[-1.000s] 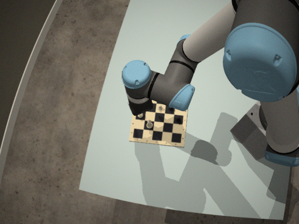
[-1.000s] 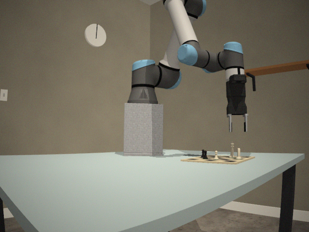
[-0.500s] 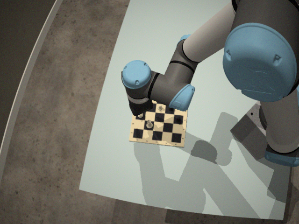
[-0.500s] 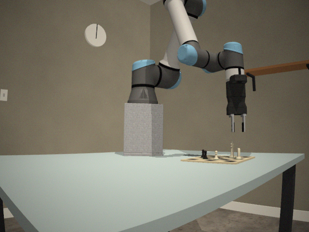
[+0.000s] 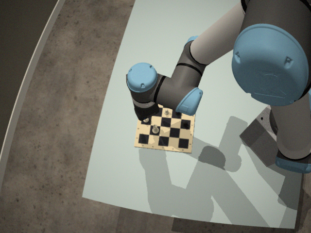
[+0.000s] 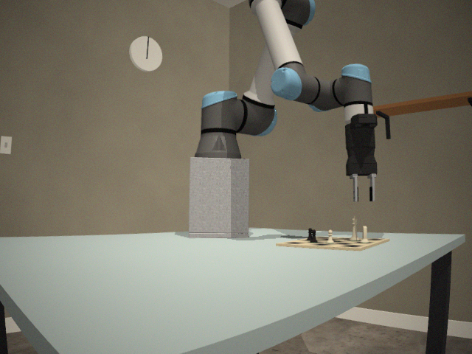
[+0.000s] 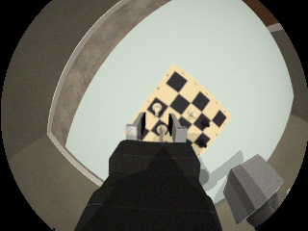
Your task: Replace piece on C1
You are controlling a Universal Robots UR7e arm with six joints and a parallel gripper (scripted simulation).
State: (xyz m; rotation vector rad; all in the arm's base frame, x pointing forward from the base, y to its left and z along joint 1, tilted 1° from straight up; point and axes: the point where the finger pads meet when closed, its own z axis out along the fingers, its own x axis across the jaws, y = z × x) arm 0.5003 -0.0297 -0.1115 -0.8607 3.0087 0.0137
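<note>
Now: hand 40 mm past the white king, 40 mm to the right of it and 90 mm above it. Round my hand: white pawn 70 mm behind, 40 mm to the right, 100 mm below; chessboard 80 mm behind, 120 mm below.
</note>
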